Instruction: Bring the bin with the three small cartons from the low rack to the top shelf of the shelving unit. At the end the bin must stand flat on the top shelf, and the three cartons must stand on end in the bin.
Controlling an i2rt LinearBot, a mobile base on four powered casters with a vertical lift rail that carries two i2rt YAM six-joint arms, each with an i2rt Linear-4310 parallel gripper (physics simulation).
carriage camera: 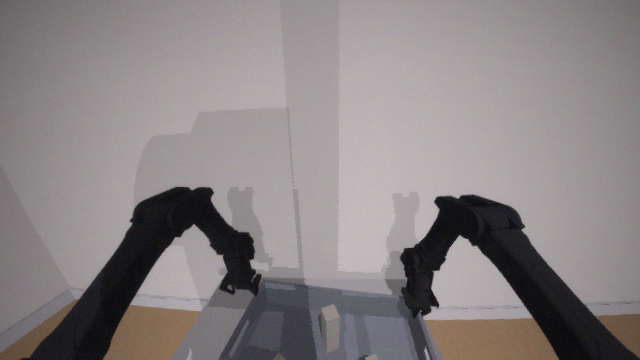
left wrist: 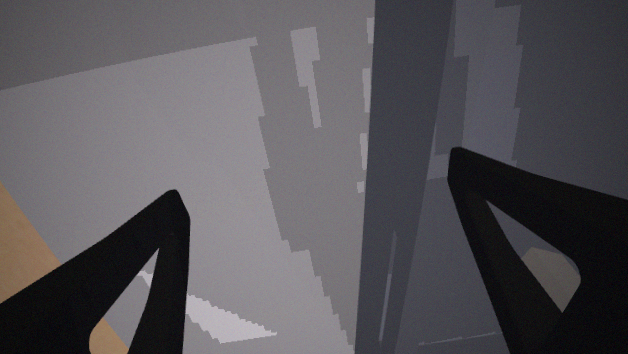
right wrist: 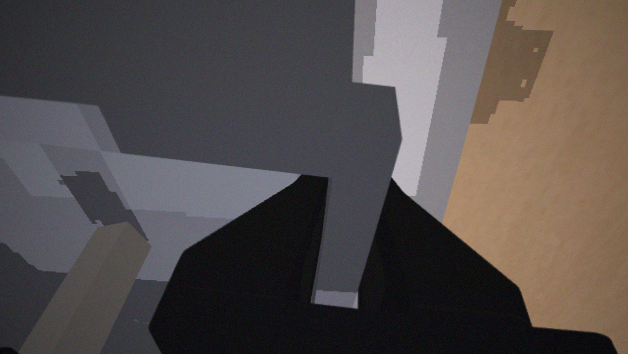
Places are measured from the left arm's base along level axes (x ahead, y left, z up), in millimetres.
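Pixels of known places: left gripper, fingertip midpoint: [carriage camera: 245, 294] [left wrist: 315, 183]; right gripper, fingertip midpoint: [carriage camera: 415, 317] [right wrist: 346, 168].
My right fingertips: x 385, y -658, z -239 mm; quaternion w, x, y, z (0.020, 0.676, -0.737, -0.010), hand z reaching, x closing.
Note:
Ahead of a thing's pixels: the offset from my right fingertips to its top centre. "*": to the spot under its first point. Level surfaces: height alone.
The blue-grey bin @(118 mm back, 310 mm left, 42 mm up) [carriage camera: 360, 298] [left wrist: 405, 100] [right wrist: 200, 100] stands at the bottom of the carriage view on the light grey low rack [carriage camera: 215, 315] [left wrist: 150, 150] [right wrist: 450, 125]. One small beige carton [carriage camera: 330, 327] [right wrist: 95, 285] stands on end in it; tops of two others @(* 162 mm back, 440 mm left, 70 mm up) [carriage camera: 279, 357] @(* 139 mm back, 192 mm left, 39 mm up) [carriage camera: 370, 357] show at the lower frame edge. My left gripper [carriage camera: 243, 291] [left wrist: 315, 183] is open and empty, its fingers on either side of the bin's left wall. My right gripper [carriage camera: 419, 314] [right wrist: 346, 168] is shut on the bin's right wall near the far corner. The top shelf does not show.
A pale wall [carriage camera: 450, 100] rises behind the bin, with shadows of the arms on it. The orange-brown floor @(383 mm down) [carriage camera: 155, 330] [right wrist: 560, 200] shows beside the low rack. A white baseboard [carriage camera: 480, 313] runs along the wall's foot.

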